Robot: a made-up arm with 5 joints.
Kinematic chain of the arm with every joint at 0, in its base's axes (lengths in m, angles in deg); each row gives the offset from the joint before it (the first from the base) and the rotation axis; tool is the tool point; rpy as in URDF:
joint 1: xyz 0 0 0.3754 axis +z
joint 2: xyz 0 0 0 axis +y
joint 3: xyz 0.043 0 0.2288 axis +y
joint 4: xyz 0.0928 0 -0.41 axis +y
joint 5: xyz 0.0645 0 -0.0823 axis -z
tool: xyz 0 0 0 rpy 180 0 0
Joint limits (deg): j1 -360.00..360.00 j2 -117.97..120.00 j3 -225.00..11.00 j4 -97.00..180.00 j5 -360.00..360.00
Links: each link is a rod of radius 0.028 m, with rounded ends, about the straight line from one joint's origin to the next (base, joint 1, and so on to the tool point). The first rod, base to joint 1, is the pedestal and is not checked.
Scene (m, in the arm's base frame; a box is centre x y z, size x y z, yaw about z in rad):
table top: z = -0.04
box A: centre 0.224 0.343 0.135 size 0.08 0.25 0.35 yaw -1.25
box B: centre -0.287 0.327 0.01 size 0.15 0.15 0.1 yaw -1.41
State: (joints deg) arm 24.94 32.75 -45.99 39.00 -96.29
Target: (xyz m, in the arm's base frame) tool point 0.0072 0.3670 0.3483
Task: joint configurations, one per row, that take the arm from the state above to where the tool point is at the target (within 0.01 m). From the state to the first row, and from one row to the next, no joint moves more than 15 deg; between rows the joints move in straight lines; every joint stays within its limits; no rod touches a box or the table.
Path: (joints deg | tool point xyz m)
1: 27.93 18.16 -46.05 36.59 -98.85 | 0.3864 0.2048 0.1693
2: 30.92 3.57 -46.10 34.19 -101.41 | 0.4105 0.2458 0.2896
3: 33.91 -11.02 -46.16 31.78 -103.97 | 0.4041 0.2716 0.4173
4: 36.90 -25.61 -46.22 29.37 -106.52 | 0.3691 0.2771 0.5435
5: 39.89 -40.20 -46.28 26.97 -109.08 | 0.3098 0.2589 0.6592
6: 42.88 -54.79 -46.33 24.56 -111.64 | 0.2325 0.2159 0.7562
7: 45.86 -69.38 -46.39 22.16 -114.20 | 0.1448 0.1492 0.8276
8: 48.85 -83.97 -46.45 19.75 -116.76 | 0.0547 0.0626 0.8681
9: 51.84 -98.55 -46.51 17.34 -119.32 | -0.0298 -0.0380 0.8745
10: 59.25 -84.31 -42.87 27.76 -114.71 | 0.0602 0.1012 0.8397
11: 66.66 -70.06 -39.23 38.17 -110.11 | 0.1009 0.2338 0.7513
12: 74.06 -55.81 -35.59 48.58 -105.50 | 0.0950 0.3325 0.6258
13: 81.47 -41.57 -31.95 58.99 -100.90 | 0.0568 0.3787 0.4843
14: 88.88 -27.32 -28.32 69.41 -96.29 | 0.0072 0.3670 0.3483

